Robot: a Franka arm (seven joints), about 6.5 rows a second.
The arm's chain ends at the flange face. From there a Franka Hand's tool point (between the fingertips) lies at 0.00 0.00 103.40 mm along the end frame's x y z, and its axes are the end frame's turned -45 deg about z.
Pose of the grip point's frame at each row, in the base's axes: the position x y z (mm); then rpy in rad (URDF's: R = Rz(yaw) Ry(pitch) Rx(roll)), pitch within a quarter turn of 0, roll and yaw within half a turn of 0:
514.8 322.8 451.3 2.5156 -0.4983 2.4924
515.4 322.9 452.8 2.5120 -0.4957 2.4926
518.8 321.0 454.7 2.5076 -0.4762 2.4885
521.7 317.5 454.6 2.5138 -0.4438 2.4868
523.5 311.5 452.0 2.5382 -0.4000 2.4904
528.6 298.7 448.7 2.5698 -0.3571 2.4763
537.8 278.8 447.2 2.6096 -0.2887 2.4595
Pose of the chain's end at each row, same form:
510.1 250.3 524.9 3.1051 -0.7780 1.5576
510.3 250.4 526.3 3.0996 -0.7790 1.5600
511.9 249.1 528.7 3.0745 -0.7704 1.5714
513.2 247.4 530.2 3.0441 -0.7460 1.5934
514.3 244.7 530.4 3.0180 -0.7009 1.6242
518.0 235.9 530.2 3.0012 -0.6506 1.6323
524.4 222.1 532.6 2.9708 -0.5766 1.6457

